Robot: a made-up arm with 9 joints.
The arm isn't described. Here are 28 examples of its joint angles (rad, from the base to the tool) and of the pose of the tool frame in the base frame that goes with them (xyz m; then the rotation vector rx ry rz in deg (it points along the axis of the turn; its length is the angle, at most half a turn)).
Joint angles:
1: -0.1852 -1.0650 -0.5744 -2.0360 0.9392 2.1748 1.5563 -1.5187 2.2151
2: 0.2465 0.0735 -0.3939 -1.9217 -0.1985 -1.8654 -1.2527 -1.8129 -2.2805
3: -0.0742 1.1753 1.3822 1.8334 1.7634 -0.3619 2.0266 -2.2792 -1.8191
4: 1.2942 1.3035 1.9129 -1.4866 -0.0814 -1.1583 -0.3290 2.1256 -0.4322
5: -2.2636 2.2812 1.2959 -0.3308 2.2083 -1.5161 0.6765 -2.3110 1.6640
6: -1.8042 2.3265 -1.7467 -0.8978 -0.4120 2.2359 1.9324 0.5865 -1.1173
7: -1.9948 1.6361 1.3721 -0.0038 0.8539 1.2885 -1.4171 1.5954 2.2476
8: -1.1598 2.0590 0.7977 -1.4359 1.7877 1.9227 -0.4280 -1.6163 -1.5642
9: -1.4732 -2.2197 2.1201 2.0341 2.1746 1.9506 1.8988 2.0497 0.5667
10: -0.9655 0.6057 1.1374 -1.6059 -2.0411 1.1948 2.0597 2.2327 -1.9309
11: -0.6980 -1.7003 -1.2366 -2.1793 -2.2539 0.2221 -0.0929 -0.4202 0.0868
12: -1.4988 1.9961 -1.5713 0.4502 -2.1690 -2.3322 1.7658 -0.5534 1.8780
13: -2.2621 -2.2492 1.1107 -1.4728 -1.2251 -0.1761 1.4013 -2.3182 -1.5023
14: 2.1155 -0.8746 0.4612 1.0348 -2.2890 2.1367 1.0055 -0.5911 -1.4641
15: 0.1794 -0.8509 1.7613 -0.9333 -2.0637 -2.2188 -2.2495 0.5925 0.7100
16: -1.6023 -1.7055 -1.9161 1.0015 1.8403 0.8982 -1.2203 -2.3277 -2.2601
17: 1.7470 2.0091 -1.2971 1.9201 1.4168 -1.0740 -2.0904 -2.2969 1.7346
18: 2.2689 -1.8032 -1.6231 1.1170 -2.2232 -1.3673 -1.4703 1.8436 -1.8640
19: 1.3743 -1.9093 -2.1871 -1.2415 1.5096 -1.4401 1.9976 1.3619 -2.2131
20: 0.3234 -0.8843 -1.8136 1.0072 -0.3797 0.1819 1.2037 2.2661 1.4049
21: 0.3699 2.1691 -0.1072 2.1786 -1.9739 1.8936 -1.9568 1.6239 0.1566
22: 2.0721 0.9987 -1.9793 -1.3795 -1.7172 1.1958 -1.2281 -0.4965 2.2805
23: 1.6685 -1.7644 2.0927 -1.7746 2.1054 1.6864 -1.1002 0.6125 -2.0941
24: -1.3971 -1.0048 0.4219 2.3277 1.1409 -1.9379 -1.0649 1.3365 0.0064
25: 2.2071 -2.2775 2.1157 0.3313 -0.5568 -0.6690 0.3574 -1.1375 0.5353
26: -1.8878 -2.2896 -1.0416 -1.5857 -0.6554 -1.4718 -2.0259 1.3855 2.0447
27: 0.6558 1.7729 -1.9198 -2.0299 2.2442 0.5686 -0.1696 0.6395 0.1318
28: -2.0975 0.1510 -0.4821 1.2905 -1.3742 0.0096 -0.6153 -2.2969 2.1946
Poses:
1: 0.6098 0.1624 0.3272 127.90 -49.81 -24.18
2: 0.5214 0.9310 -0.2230 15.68 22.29 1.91
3: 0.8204 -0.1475 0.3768 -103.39 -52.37 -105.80
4: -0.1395 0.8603 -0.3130 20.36 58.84 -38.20
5: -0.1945 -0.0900 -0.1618 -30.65 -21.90 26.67
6: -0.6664 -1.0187 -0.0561 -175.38 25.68 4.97
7: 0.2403 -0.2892 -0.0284 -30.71 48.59 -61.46
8: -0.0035 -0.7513 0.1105 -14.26 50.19 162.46
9: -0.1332 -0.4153 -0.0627 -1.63 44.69 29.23
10: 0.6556 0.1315 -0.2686 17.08 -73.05 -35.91
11: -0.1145 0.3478 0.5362 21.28 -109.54 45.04
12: 0.3042 -0.7700 0.0883 -38.33 -24.96 139.36
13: -0.2913 -0.1375 0.4410 -12.62 31.68 -67.13
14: 0.4821 0.3108 -0.4927 85.90 100.55 -78.47
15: 0.0974 0.6388 0.5626 115.73 -60.19 1.73
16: 0.3089 -0.5016 0.0069 68.54 14.84 -75.86
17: 0.1361 0.4610 0.1100 -14.55 15.13 -28.10
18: -0.4644 0.7519 -0.2940 38.46 -87.92 -15.38
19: 0.2599 0.1023 0.4196 89.64 40.24 -82.62
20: 0.7857 0.2249 -0.2832 28.27 -56.92 -71.65
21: 0.5890 0.1364 0.6041 -33.14 -73.40 -53.97
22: -0.7551 0.3255 -0.3124 1.92 7.87 82.14
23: 0.1450 0.4143 0.6138 40.46 -39.02 -113.18
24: 0.1979 -0.3148 -0.2043 2.09 70.14 -26.62
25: -0.1423 -0.0349 0.3091 106.93 38.25 31.10
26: -0.4768 -0.3989 0.6183 -84.20 26.35 59.99
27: -0.1325 0.5919 -0.0329 61.79 -29.58 47.01
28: -0.8518 -0.0906 0.0326 -62.23 70.51 15.82
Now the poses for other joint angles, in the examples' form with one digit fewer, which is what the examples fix.
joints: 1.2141 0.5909 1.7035 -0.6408 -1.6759 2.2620 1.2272 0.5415 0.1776
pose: -0.053 -0.100 -0.419 -100.9 -34.3 -14.0
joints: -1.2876 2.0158 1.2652 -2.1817 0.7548 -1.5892 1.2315 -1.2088 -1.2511
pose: -0.018 -0.623 -0.490 51.6 -148.2 82.4
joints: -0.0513 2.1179 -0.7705 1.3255 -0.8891 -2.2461 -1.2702 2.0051 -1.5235
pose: 0.528 0.389 0.244 24.5 -135.5 111.2
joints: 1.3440 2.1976 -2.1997 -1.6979 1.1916 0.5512 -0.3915 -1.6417 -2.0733
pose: 0.177 0.255 -0.416 -82.0 -92.0 87.8
